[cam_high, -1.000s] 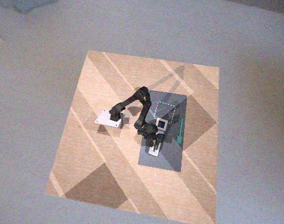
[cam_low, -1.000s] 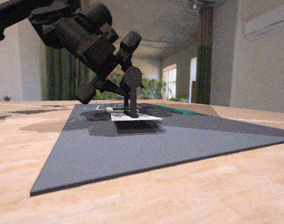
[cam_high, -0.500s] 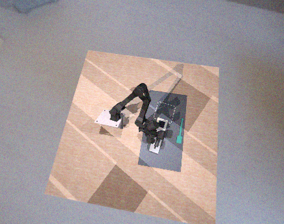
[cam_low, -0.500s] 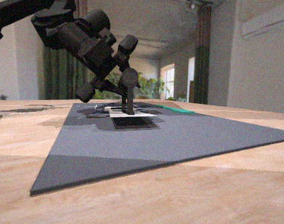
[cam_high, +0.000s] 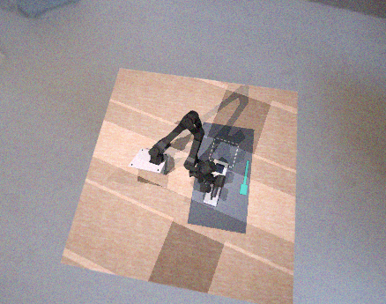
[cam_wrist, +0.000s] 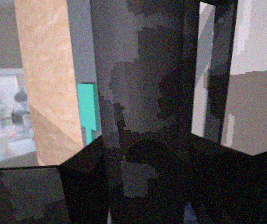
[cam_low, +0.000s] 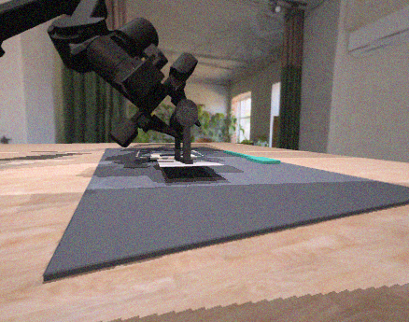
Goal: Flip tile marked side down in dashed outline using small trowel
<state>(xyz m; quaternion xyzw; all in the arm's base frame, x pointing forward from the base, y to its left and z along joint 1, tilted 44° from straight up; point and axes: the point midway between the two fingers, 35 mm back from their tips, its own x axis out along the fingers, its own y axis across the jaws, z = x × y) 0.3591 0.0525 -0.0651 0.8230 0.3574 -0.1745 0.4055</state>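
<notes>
Right now the grey mat is 80 mm below my gripper tip and 70 mm to the left of it. The rest, counted from my gripper tip: teal trowel (140 mm ahead, 70 mm to the left, 50 mm below); square tile (100 mm to the left, 50 mm below, 30 mm behind).
</notes>
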